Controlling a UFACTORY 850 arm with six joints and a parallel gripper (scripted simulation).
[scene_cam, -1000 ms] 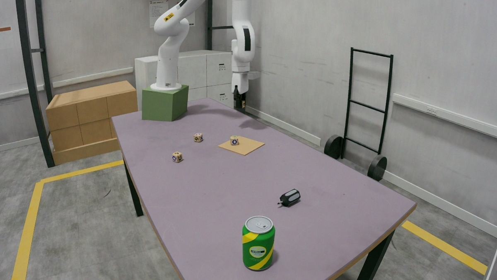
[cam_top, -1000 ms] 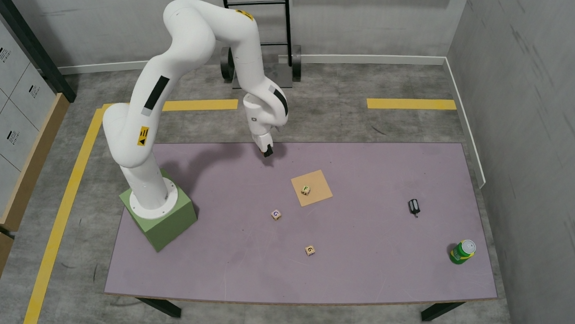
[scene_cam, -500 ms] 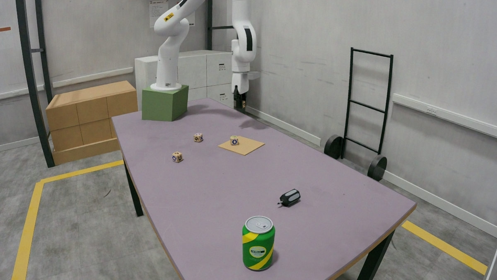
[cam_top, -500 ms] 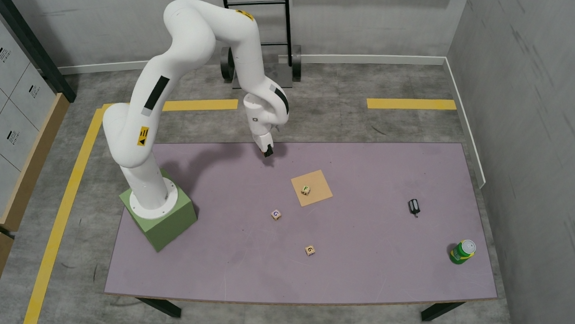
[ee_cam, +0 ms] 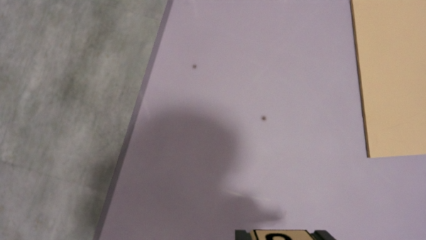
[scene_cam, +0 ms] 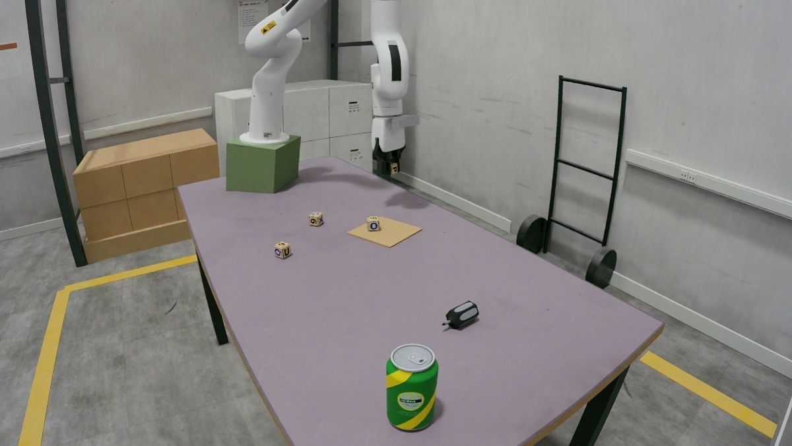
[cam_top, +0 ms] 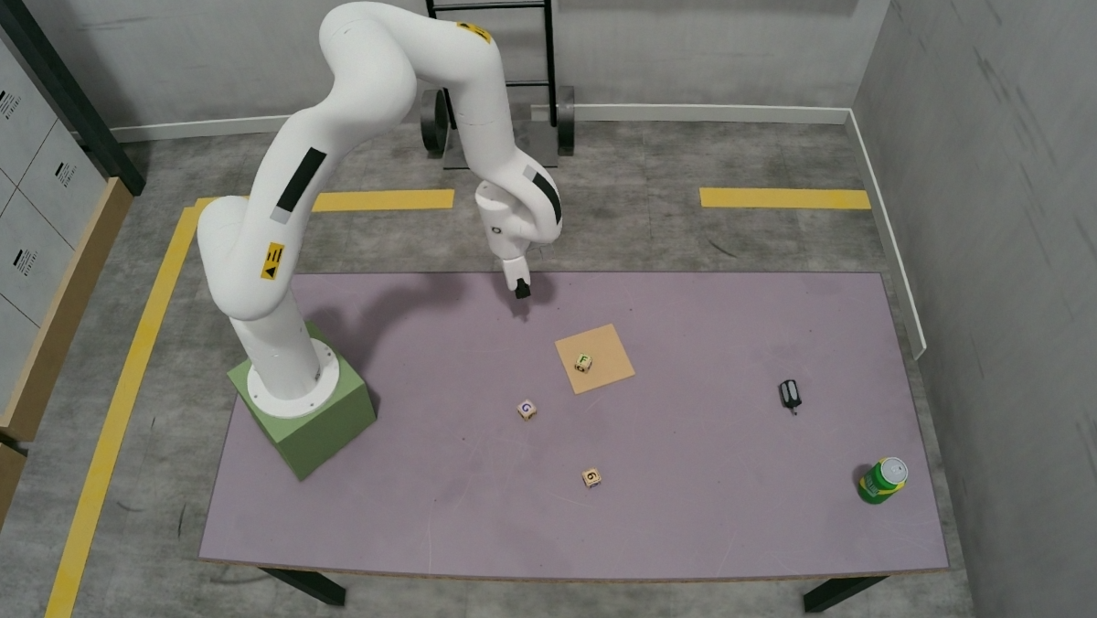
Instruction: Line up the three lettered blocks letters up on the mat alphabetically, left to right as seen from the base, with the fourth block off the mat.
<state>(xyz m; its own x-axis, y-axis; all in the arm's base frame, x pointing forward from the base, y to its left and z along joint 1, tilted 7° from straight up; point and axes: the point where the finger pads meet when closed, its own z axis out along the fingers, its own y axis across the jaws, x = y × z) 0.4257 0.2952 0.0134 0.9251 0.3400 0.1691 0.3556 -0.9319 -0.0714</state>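
My gripper is now 170 mm short of the tan mat, 120 mm above it and 100 mm to the left of it. The rest, counted from my hand: small black tool 610 mm ahead, 180 mm to the right, 100 mm below; green can 770 mm ahead, 370 mm to the right, 60 mm below.
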